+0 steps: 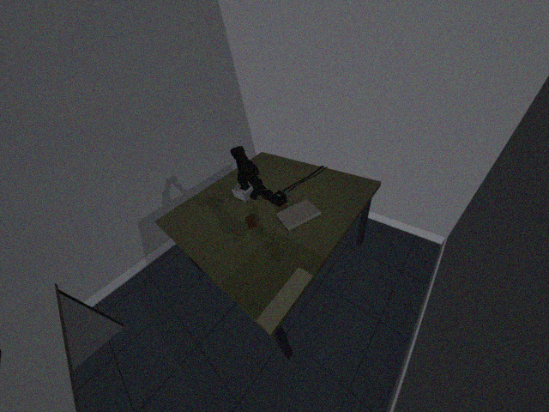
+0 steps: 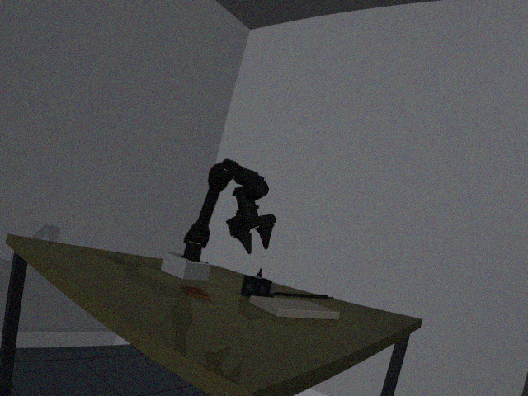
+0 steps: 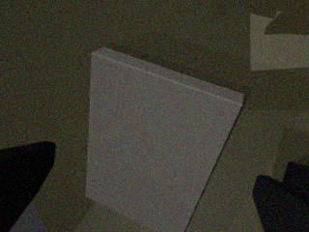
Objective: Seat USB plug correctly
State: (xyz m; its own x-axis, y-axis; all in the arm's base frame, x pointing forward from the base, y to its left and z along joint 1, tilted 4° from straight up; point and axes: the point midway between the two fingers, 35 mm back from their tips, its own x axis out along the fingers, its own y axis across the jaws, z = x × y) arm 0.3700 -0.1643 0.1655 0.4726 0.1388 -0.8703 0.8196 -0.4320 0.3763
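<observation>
Now: the dark USB plug 19 cm to the left of my gripper tip, 9 cm below it and 7 cm behind it. From my gripper tip the other things lie so: small orange card: 18 cm below, 15 cm behind, 8 cm to the right; then pale flat notebook: 17 cm below, 12 cm to the left, 12 cm ahead.
</observation>
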